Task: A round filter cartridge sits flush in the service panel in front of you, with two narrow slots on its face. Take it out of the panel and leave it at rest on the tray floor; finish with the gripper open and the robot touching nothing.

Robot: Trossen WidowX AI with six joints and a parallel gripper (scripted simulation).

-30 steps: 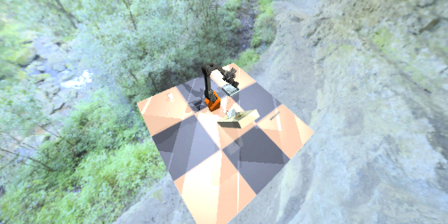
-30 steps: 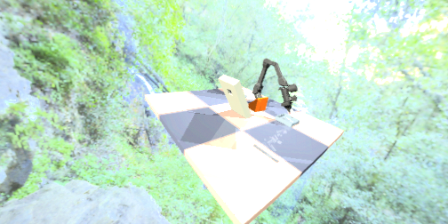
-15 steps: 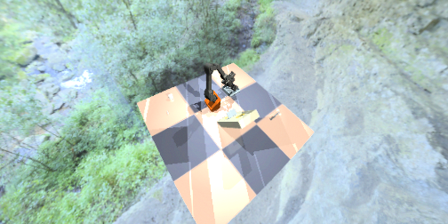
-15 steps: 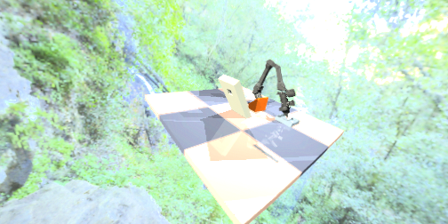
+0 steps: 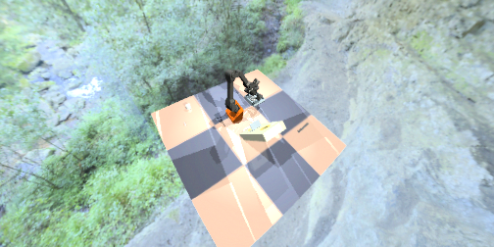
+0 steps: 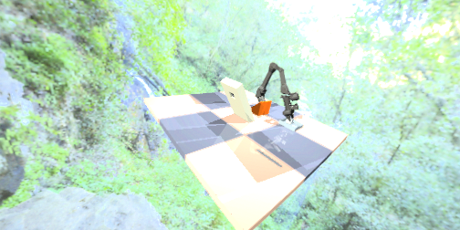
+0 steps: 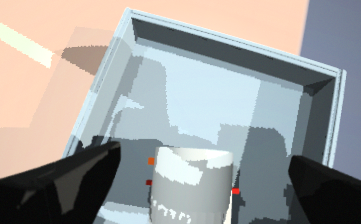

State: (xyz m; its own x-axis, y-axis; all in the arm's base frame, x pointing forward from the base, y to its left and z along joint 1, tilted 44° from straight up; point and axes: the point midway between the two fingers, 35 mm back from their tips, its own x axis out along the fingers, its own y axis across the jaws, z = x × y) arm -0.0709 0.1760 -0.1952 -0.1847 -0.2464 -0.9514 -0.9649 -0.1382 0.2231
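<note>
Now: gripper tip 2 cm to the left of the round filter cartridge and 2 cm above it. Round my gripper tip: tray (4 cm below); cream service panel (39 cm ahead, 27 cm to the right, 11 cm above).
</note>
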